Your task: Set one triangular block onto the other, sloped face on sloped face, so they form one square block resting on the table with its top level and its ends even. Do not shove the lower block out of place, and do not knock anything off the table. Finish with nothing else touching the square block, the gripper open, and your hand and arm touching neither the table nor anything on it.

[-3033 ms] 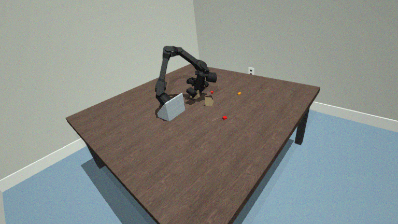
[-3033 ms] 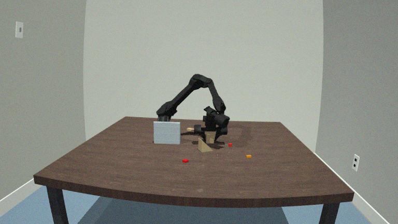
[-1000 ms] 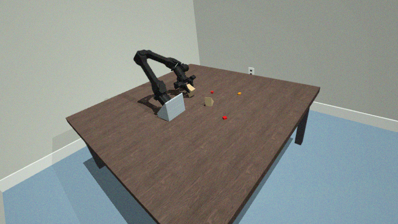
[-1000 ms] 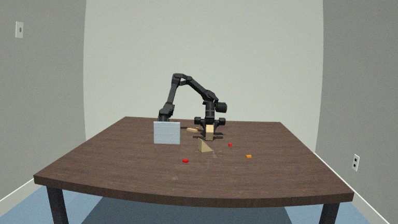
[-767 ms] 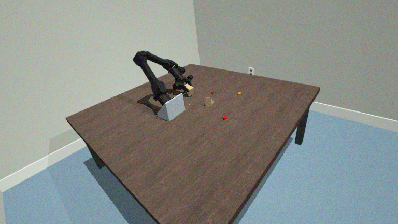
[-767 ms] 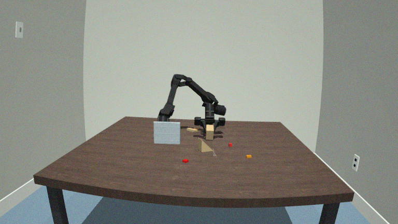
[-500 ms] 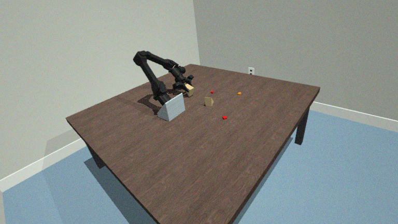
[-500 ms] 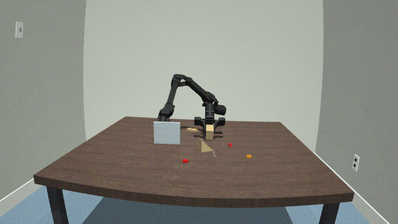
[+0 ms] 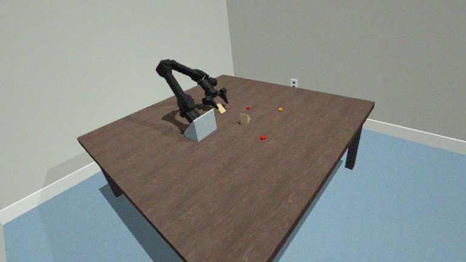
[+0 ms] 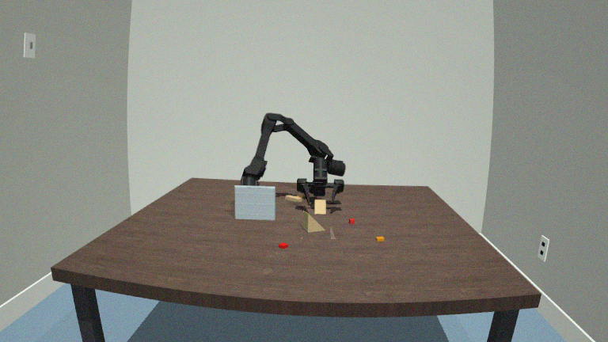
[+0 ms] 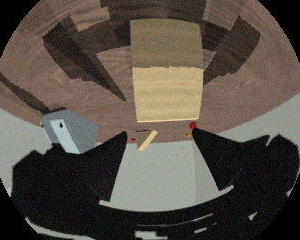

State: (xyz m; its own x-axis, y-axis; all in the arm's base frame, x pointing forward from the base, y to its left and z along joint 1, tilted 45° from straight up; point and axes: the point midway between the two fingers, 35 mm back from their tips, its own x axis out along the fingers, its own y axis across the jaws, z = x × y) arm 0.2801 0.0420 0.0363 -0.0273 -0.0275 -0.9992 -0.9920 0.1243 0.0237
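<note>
Now: the triangular wooden block 5 cm to the left of my gripper tip, 2 cm below it and 1 cm ahead of it. From my gripper tip the other things lie so: small orange cube (32 cm to the right, 16 cm ahead, 4 cm below); then flat tan piece (22 cm to the left, 9 cm behind, 4 cm below).
</note>
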